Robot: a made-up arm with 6 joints.
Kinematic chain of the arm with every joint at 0, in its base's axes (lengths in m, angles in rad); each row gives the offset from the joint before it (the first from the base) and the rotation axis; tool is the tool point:
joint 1: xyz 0 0 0.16 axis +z
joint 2: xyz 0 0.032 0 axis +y
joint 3: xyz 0 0 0.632 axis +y
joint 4: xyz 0 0 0.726 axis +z
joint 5: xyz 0 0 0 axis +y
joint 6: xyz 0 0 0.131 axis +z
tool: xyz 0 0 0
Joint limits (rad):
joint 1: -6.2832..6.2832
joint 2: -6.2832..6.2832
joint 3: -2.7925..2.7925
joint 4: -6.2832..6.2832
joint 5: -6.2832..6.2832
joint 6: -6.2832..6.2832
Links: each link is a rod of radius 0.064 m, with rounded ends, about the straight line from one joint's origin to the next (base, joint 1, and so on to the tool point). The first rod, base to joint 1, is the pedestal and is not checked.
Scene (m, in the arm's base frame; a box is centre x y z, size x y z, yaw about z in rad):
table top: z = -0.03
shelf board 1: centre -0.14 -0.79 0.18 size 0.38 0.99 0.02 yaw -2
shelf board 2: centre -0.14 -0.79 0.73 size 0.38 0.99 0.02 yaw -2
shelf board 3: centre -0.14 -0.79 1.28 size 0.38 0.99 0.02 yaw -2
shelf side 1: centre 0.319 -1 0.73 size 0.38 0.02 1.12 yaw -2
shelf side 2: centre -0.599 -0.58 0.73 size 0.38 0.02 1.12 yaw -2
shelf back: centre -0.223 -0.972 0.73 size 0.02 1.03 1.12 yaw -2
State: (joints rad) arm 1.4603 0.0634 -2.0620 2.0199 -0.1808 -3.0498
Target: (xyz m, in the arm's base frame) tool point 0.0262 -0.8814 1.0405
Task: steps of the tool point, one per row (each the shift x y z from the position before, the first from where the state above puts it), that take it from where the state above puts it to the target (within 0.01 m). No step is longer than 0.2 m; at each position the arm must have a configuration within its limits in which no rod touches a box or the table.
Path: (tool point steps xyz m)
1: 0.0608 0.1027 0.0230
2: 0.0459 0.1031 -0.0005
3: 0.0320 0.0973 -0.0225
4: 0.0310 -0.0586 0.1535
5: 0.0336 -0.0400 0.1523
6: 0.0335 -0.0213 0.1482
7: 0.0308 -0.0030 0.1411
8: -0.0541 -0.1644 0.0165
9: -0.0948 -0.1609 -0.0165

